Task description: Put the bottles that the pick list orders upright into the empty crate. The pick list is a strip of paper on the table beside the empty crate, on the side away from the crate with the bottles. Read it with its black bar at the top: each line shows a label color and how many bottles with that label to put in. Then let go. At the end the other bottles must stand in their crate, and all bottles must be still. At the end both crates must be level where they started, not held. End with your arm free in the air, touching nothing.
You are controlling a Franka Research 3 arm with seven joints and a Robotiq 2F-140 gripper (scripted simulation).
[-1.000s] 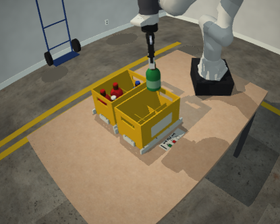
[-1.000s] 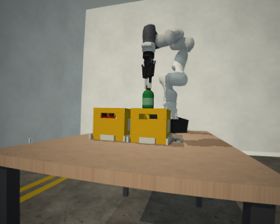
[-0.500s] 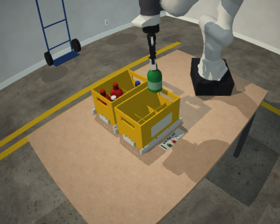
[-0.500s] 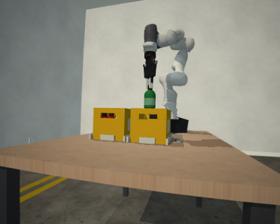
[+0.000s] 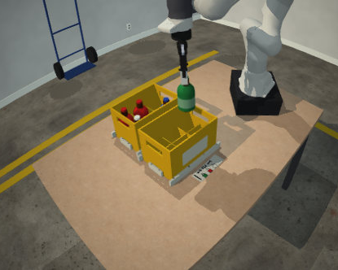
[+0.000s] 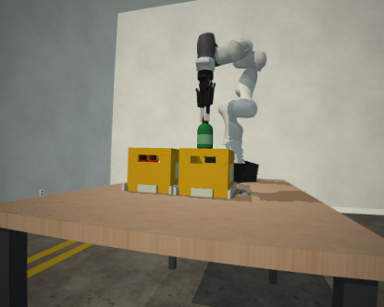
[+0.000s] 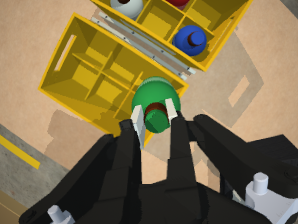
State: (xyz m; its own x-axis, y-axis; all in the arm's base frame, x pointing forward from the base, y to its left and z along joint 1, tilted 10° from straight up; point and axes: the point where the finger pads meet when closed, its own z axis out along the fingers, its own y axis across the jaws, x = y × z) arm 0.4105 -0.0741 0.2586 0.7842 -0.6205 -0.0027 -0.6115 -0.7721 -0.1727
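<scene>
Right now my hand is 8 cm above the green bottle. Also, from my hand: red-label bottle 10 cm ahead, 21 cm to the right, 26 cm below; then white-capped bottle 18 cm ahead, 11 cm to the right, 26 cm below; then blue-label bottle 14 cm to the right, 26 cm below.
</scene>
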